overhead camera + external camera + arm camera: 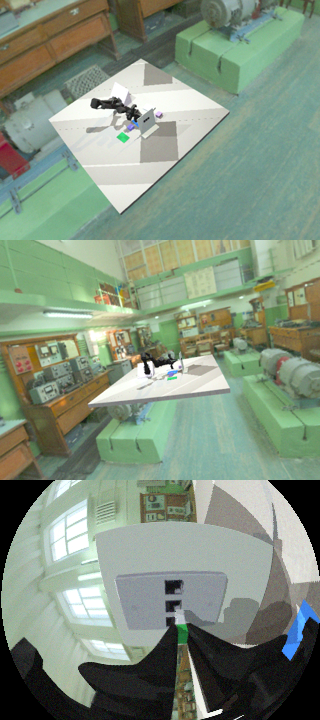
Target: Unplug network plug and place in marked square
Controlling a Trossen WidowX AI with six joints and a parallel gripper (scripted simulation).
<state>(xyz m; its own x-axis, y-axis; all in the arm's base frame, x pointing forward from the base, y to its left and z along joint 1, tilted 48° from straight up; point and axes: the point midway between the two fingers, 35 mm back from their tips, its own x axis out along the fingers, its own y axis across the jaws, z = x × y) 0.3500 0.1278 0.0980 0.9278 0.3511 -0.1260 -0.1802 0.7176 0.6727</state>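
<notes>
My gripper tip is now 100 mm past the flat blue square, 10 mm to the right of it and 150 mm above it. From my gripper tip the other things lie so: green plug (10 mm ahead); then upright grey panel (50 mm ahead, 50 mm below).
</notes>
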